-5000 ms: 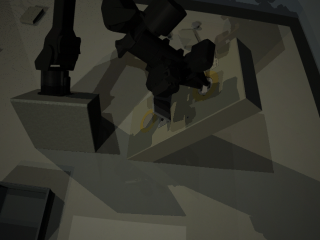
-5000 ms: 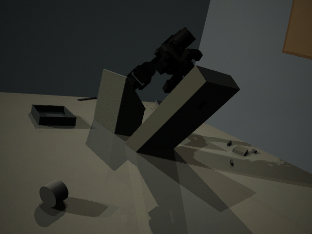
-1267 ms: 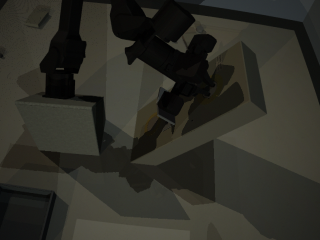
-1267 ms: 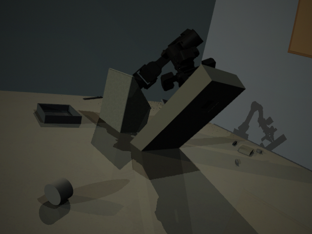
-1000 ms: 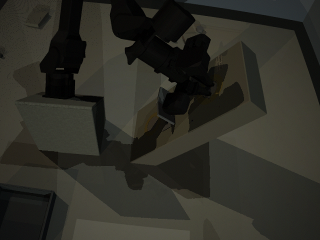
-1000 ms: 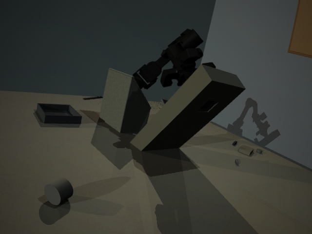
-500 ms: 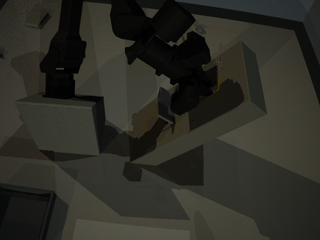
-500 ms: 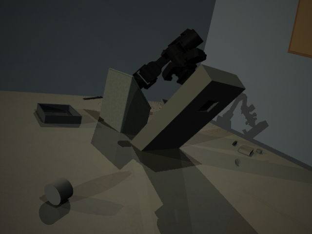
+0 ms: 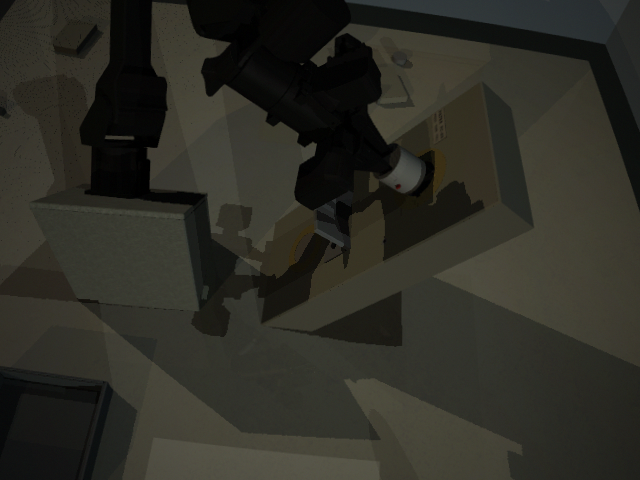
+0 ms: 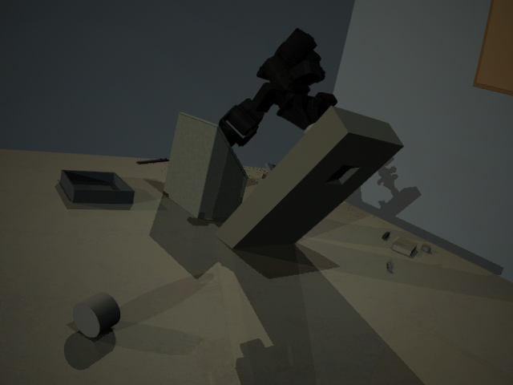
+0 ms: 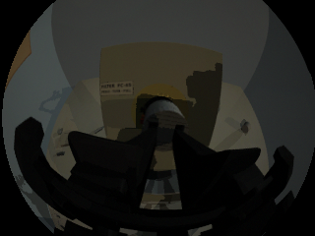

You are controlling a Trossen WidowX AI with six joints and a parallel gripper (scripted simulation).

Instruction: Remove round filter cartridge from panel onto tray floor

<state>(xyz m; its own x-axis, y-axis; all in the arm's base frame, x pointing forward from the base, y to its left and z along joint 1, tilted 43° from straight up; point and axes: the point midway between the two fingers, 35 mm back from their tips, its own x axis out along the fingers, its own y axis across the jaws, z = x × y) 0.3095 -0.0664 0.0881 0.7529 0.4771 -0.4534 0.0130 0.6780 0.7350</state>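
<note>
My gripper tip is 1 cm short of the round filter cartridge and 1 cm above it. From my gripper tip the other things lie so: dark tray: 37 cm behind, 30 cm to the right, 26 cm below; then tan service panel: 11 cm below, 1 cm to the left, 1 cm ahead.
</note>
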